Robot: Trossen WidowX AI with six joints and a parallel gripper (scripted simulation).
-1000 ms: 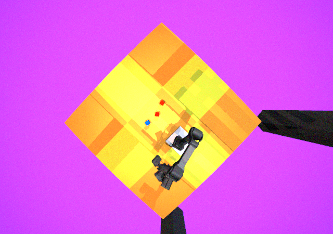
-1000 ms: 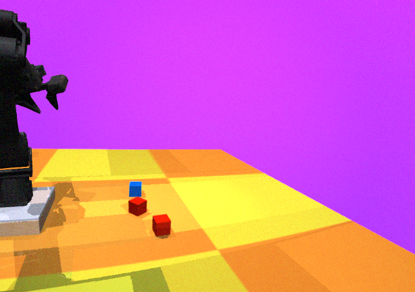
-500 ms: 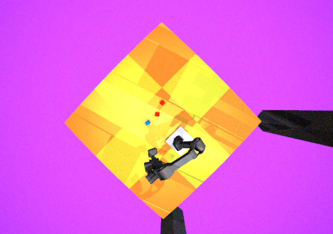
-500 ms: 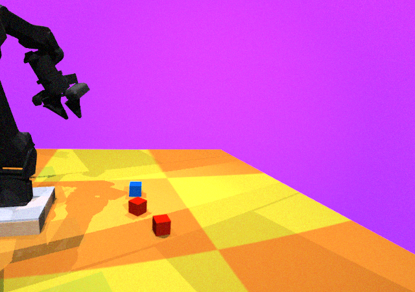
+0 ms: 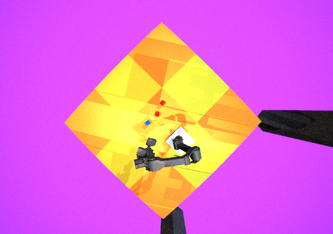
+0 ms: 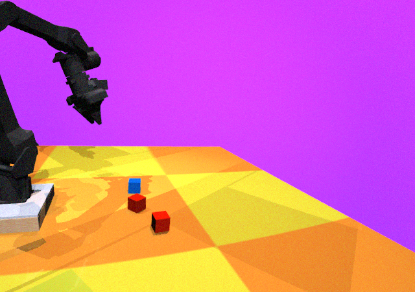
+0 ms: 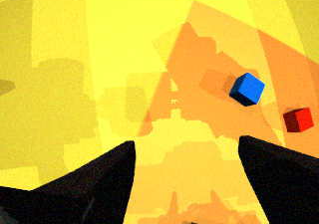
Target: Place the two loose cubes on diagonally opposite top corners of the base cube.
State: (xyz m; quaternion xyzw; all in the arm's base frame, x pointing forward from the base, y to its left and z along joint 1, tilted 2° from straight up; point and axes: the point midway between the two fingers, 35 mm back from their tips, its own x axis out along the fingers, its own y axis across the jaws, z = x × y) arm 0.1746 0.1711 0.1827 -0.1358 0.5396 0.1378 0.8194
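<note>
Right now my gripper tip is 110 mm short of the blue base cube, 100 mm to the left of it and 170 mm above it. Also, from my gripper tip: red cube: 130 mm ahead, 310 mm to the right, 170 mm below.
</note>
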